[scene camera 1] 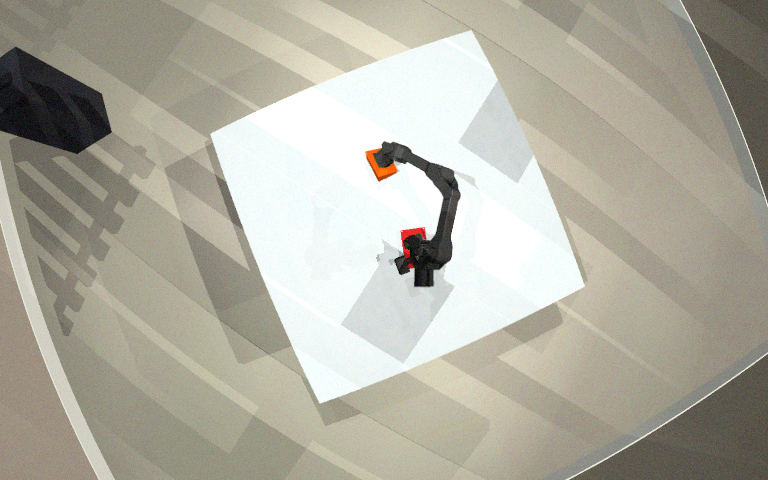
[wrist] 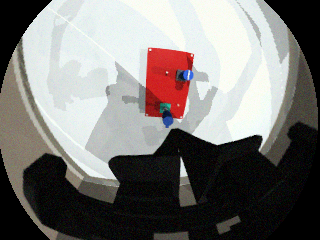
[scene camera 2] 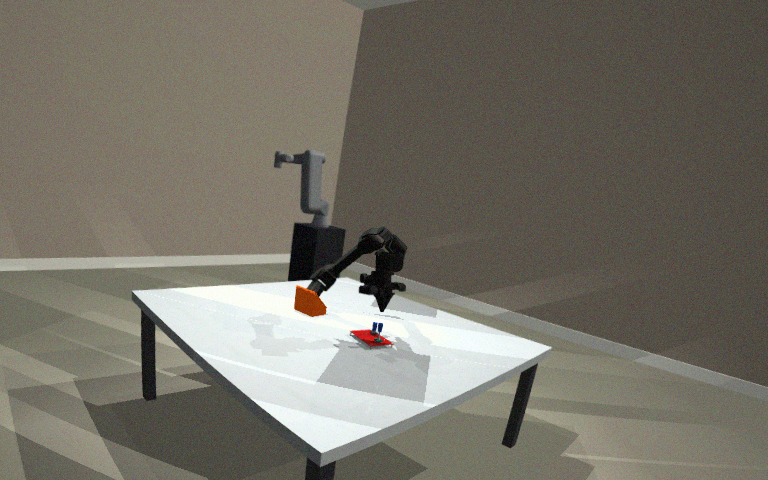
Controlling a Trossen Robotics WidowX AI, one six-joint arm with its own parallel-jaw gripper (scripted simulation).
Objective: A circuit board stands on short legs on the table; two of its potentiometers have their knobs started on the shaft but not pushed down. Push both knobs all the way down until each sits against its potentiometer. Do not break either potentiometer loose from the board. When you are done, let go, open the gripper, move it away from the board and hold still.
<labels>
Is the gripper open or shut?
Shut.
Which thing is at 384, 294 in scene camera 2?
The gripper.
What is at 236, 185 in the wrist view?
The gripper.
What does the gripper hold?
Nothing.
</labels>
